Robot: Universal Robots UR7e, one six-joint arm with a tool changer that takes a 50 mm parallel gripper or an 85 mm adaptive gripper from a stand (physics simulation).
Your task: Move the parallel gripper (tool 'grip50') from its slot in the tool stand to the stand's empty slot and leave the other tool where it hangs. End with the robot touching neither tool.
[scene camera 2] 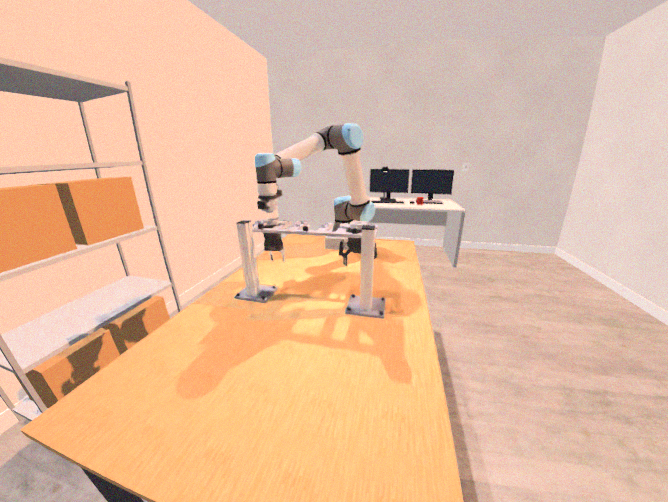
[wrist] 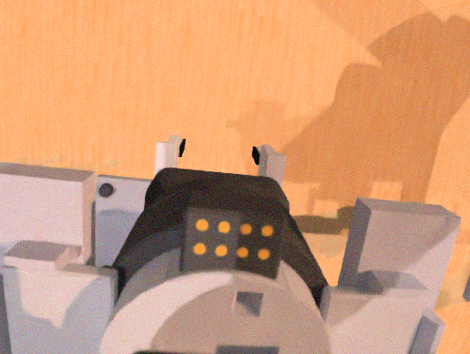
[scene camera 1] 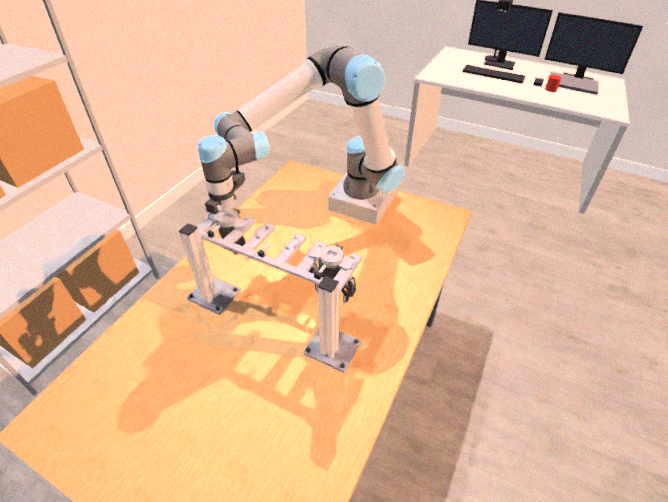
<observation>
same spot on tool stand: [scene camera 2: 365, 305] = [scene camera 1: 327, 351]
</observation>
